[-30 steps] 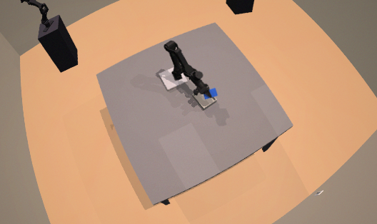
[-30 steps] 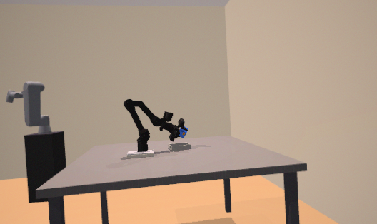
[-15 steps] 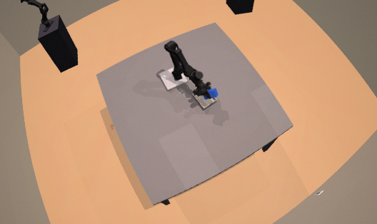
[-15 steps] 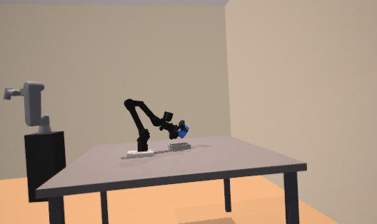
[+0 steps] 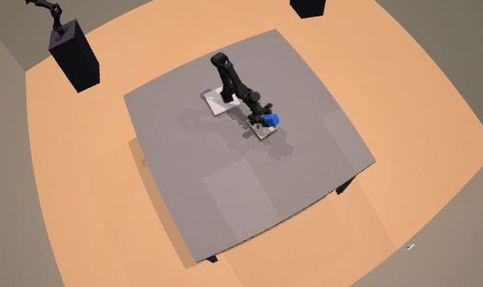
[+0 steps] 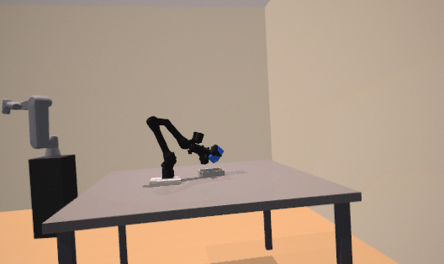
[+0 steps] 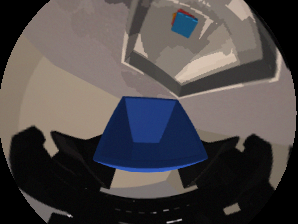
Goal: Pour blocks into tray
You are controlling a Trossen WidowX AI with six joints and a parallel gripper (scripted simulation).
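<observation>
My gripper tip is 100 mm above the orange block, 60 mm to the left of it and 60 mm past it. Round my gripper tip: blue cup: 30 mm above, 10 mm to the left, 10 mm behind.
</observation>
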